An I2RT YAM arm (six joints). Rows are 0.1 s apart.
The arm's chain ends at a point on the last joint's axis. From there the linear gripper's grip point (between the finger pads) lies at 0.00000 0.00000 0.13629 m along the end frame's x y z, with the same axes.
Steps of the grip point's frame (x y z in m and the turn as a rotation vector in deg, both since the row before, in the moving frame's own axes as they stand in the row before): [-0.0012, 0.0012, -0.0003, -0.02, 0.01, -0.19]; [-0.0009, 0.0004, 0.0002, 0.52, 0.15, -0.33]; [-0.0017, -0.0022, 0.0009, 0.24, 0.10, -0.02]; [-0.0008, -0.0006, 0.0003, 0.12, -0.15, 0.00]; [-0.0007, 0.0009, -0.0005, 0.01, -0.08, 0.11]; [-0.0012, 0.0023, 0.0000, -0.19, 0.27, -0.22]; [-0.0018, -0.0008, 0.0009, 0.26, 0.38, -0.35]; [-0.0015, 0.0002, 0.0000, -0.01, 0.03, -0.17]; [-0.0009, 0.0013, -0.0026, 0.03, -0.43, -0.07]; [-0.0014, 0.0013, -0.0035, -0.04, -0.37, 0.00]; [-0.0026, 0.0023, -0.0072, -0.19, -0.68, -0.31]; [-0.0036, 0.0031, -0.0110, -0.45, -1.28, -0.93]
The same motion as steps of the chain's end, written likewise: [-0.0012, 0.0012, -0.0003, -0.02, 0.01, -0.19]; [-0.0013, 0.0016, 0.0002, 0.52, 0.15, -0.33]; [-0.0019, -0.0016, 0.0009, 0.24, 0.10, -0.02]; [-0.0004, -0.0003, 0.0003, 0.12, -0.15, 0.00]; [-0.0005, 0.0009, -0.0005, 0.01, -0.08, 0.11]; [-0.0018, 0.0018, 0.0000, -0.19, 0.27, -0.22]; [-0.0027, -0.0002, 0.0009, 0.26, 0.38, -0.35]; [-0.0016, 0.0002, 0.0000, -0.01, 0.03, -0.17]; [0.0001, 0.0014, -0.0026, 0.03, -0.43, -0.07]; [-0.0005, 0.0012, -0.0035, -0.04, -0.37, 0.00]; [-0.0010, 0.0018, -0.0072, -0.19, -0.68, -0.31]; [-0.0006, 0.0020, -0.0110, -0.45, -1.28, -0.93]
